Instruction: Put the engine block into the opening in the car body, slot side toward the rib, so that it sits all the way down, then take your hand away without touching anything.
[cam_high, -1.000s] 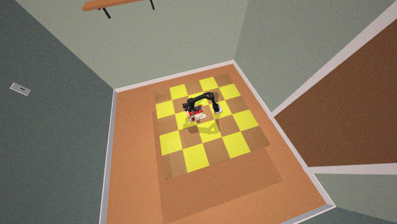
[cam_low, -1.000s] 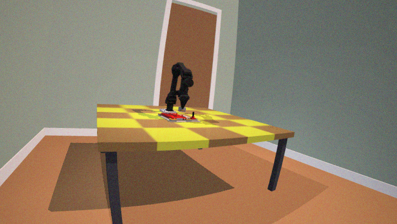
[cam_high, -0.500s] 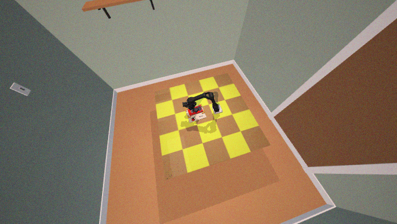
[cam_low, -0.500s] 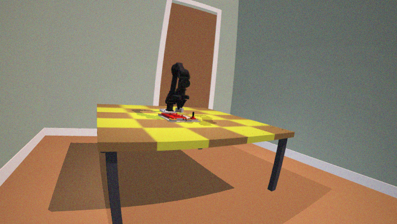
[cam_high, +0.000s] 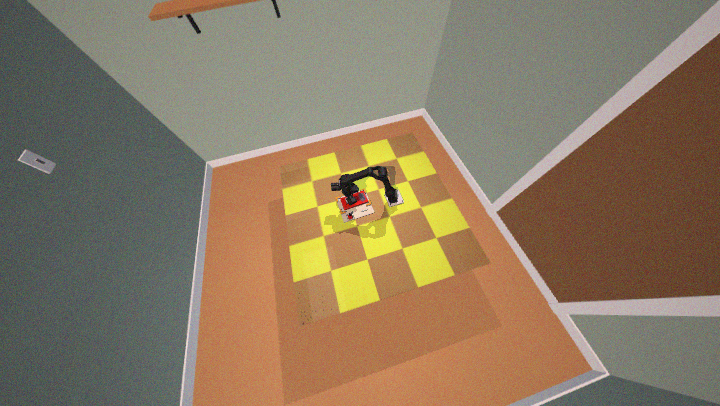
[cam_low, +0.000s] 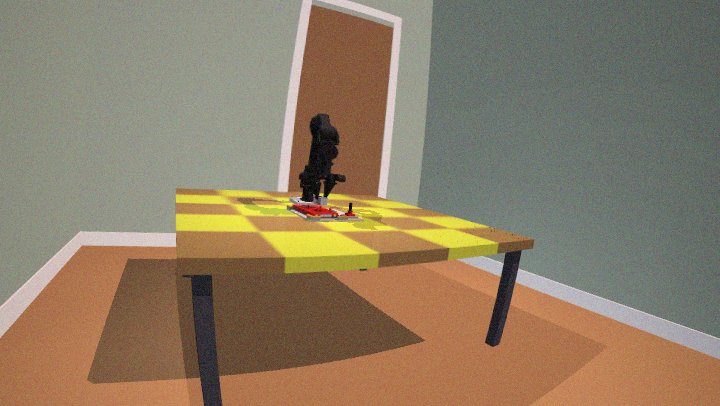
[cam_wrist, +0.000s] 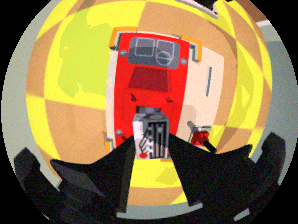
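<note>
Now: the grey engine block 1 cm below my gripper tip.
</note>
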